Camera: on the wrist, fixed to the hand. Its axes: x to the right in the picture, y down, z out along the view.
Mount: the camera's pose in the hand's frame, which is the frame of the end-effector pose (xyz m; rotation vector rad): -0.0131 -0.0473 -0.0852 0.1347 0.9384 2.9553
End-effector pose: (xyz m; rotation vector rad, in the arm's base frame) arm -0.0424 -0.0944 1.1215 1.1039 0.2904 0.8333
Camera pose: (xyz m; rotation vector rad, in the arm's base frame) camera -0.0804 -0.0559 1.0394 -0.1356 0.5880 -2.2106
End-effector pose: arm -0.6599 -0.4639 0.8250 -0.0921 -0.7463 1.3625
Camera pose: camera -0.5748 -0.4569 0.7762 1.1678 -0.6748 -1.6968
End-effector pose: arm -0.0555 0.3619 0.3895 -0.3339 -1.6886 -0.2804
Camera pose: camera 0.0066 0.2857 0.3889 -1.6587 0.8111 1.5416
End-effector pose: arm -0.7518 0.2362 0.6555 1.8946 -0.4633 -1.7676
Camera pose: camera -0.6729 0.2932 0.6416 0.1331 -1.4079 1.0142
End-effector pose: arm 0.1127 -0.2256 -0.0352 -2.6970 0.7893 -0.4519
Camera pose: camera 0.0924 -0.1963 0.0564 0.8735 2.7484 -0.4647
